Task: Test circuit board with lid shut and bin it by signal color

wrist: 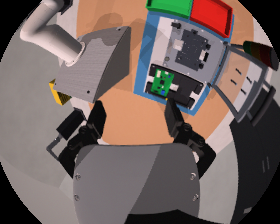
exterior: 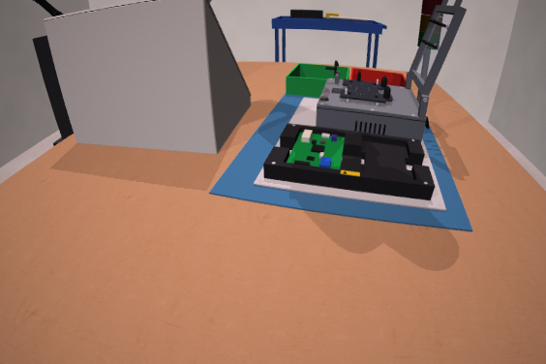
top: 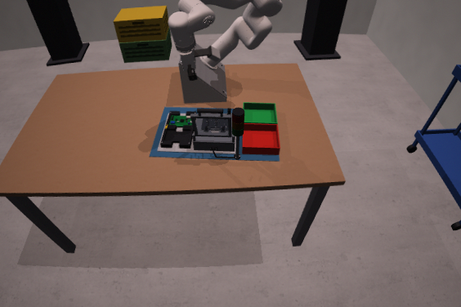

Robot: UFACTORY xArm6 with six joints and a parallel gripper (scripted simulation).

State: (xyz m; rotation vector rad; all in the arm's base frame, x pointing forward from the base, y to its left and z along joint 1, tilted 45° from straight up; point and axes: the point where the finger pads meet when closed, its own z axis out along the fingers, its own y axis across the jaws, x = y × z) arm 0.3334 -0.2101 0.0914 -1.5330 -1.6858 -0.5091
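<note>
Right now the green circuit board is 28 cm below my hand and 8 cm to the right of it. The rest, counted from my hand: latch hook: 21 cm below, 15 cm to the left, 4 cm ahead; tester lid: 21 cm ahead, 12 cm below, 5 cm to the left; plate: 23 cm below, 10 cm ahead, 8 cm to the left.
</note>
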